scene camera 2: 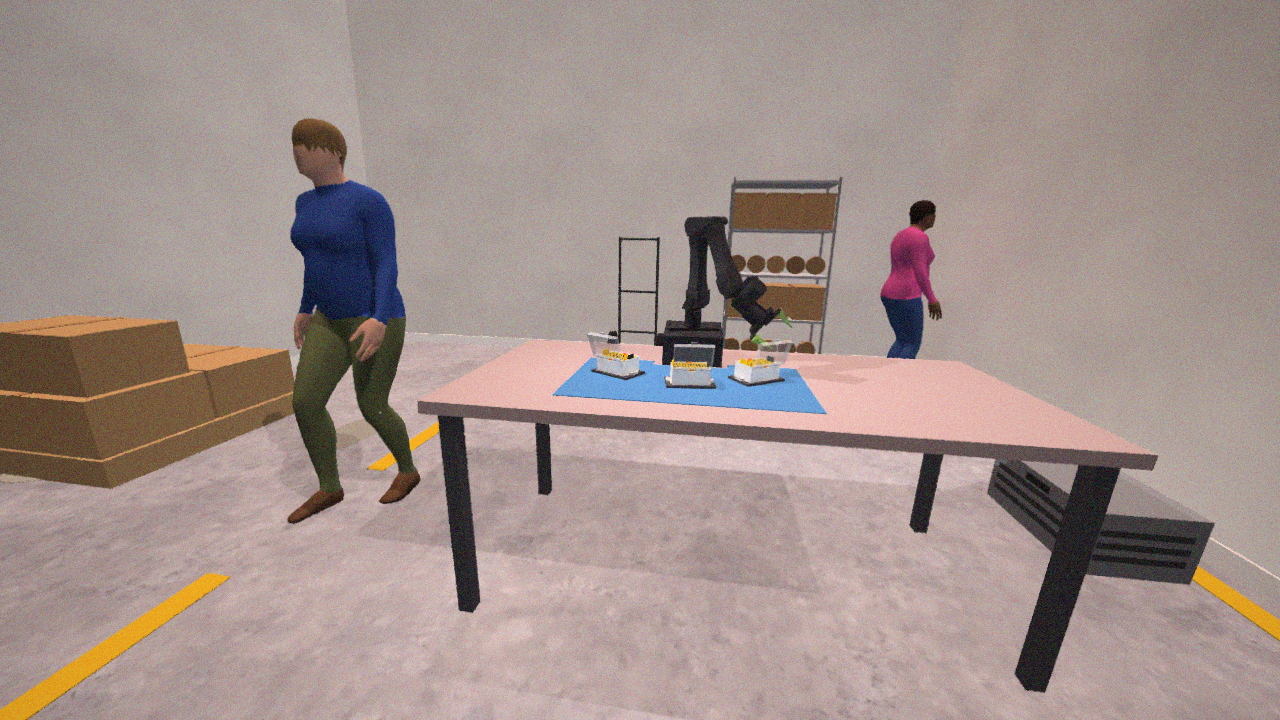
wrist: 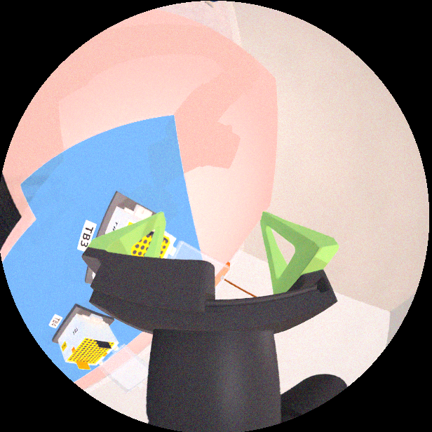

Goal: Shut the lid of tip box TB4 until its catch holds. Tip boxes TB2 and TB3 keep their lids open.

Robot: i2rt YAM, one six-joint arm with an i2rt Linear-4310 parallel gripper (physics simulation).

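Places are measured from the arm's base along level axes (x ahead, y left, z up), in centimetres.
Where they show: gripper, between the fingertips: (scene camera 2: 782, 338); arm's base, origin of its link: (scene camera 2: 692, 328).
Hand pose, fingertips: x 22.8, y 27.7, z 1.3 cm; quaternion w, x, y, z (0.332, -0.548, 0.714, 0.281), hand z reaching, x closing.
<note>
Things, the pixels of their top centre, and the offset from my fingertips. Level surfaces: height alone.
- Tip box TB4, centre of its top: (scene camera 2: 689, 362) dx +9.1, dy -32.1, dz -6.6 cm
- Tip box TB3, centre of its top: (scene camera 2: 755, 359) dx +3.9, dy -9.6, dz -6.6 cm
- Tip box TB2, centre of its top: (scene camera 2: 620, 353) dx -1.8, dy -54.9, dz -6.6 cm
- blue mat, height of its surface: dz -13.2 cm
- pink table, height of its surface: dz -13.5 cm
Tip box TB4 (scene camera 2: 690, 376) (wrist: 80, 332) is white with yellow racks and stands in the middle of the row. Its clear lid (scene camera 2: 693, 354) (wrist: 126, 369) stands open at the back. Tip box TB3 (scene camera 2: 757, 371) (wrist: 119, 216) is at the right of the row in the scene view, its clear lid (wrist: 190, 253) open; a green finger partly hides it in the wrist view. Tip box TB2 (scene camera 2: 617, 365), at the left of the row, has its lid open. My gripper (scene camera 2: 772, 329) (wrist: 212, 216) is open and empty, above and behind TB3, away from TB4.
The boxes stand on a blue mat (scene camera 2: 608, 391) (wrist: 115, 150) on the pink table (scene camera 2: 939, 402) (wrist: 230, 190). A person in blue (scene camera 2: 344, 241) stands left of the table; one in pink (scene camera 2: 911, 259) is behind it at the right. A shelf rack (scene camera 2: 785, 184) stands behind the arm.
</note>
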